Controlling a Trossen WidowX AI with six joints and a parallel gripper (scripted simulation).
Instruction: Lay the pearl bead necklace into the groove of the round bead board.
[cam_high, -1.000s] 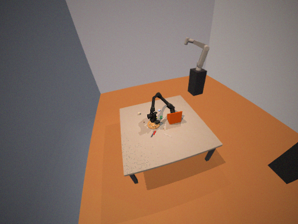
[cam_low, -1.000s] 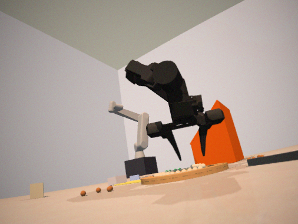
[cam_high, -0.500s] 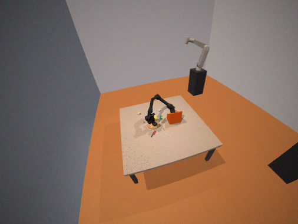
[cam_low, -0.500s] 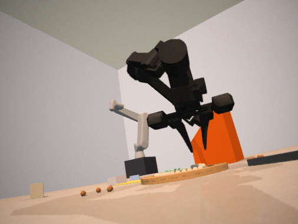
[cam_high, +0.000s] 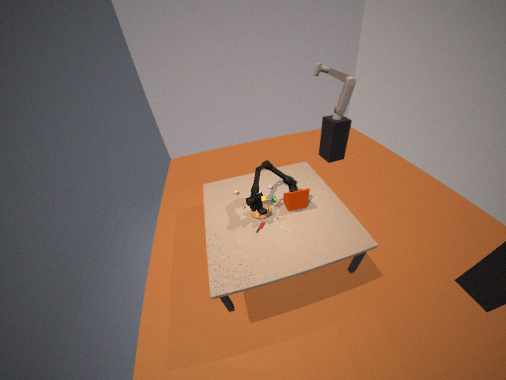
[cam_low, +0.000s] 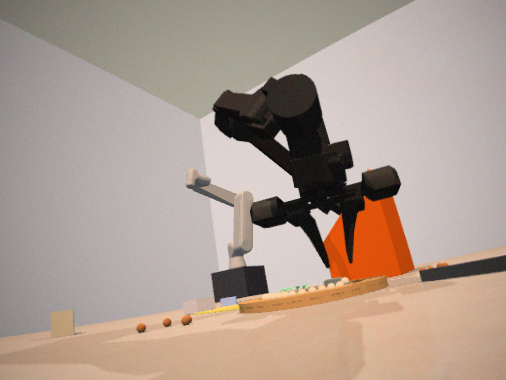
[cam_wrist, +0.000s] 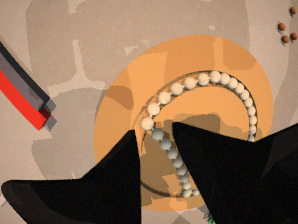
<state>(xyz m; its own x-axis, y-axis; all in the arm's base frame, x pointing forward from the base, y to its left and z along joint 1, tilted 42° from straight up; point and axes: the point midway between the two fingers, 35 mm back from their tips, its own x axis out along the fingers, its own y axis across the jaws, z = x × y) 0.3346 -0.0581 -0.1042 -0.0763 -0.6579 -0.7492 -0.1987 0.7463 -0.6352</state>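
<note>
Right now the round wooden bead board is 5 cm to the right of my gripper tip, 3 cm below it and 3 cm behind it. Round my gripper tip: tan cube (38 cm to the right, 14 cm ahead, 2 cm below); yellow flat piece (22 cm to the right, 9 cm behind, 3 cm below); red-handled tool (12 cm to the left, 3 cm below, 3 cm ahead).
</note>
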